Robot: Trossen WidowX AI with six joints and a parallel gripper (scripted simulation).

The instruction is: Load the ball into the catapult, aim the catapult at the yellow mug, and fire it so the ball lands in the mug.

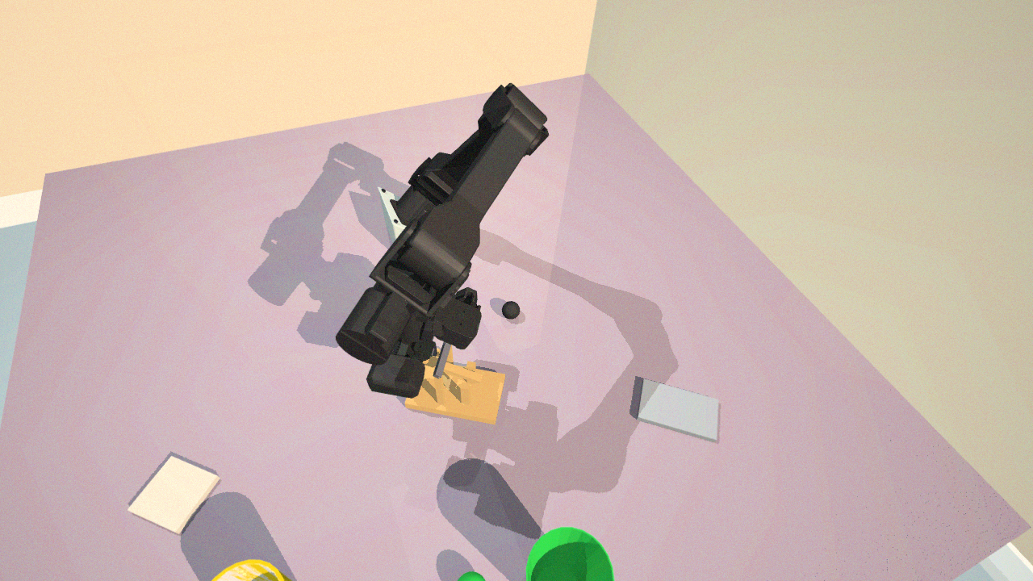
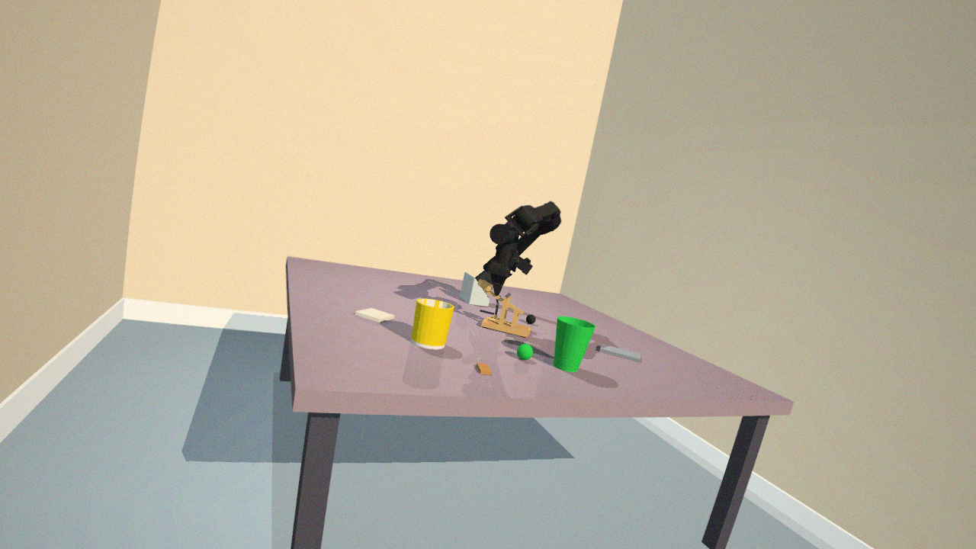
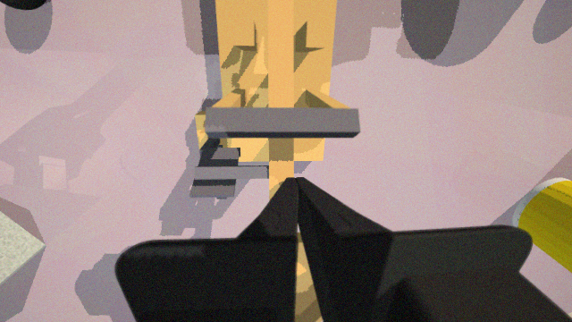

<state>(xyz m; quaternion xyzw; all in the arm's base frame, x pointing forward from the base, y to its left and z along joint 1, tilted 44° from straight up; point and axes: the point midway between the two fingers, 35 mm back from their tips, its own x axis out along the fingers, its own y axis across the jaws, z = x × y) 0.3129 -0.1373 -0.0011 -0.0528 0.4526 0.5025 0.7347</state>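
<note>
Now: gripper tip 3 cm above the wooden catapult, 2 cm to the right of it and 1 cm past it. Round my gripper tip: green ball 28 cm ahead, 8 cm below, 5 cm to the right; then black ball 19 cm to the left, 8 cm below, 7 cm behind; then green cup 33 cm ahead, 7 cm below, 4 cm to the left.
</note>
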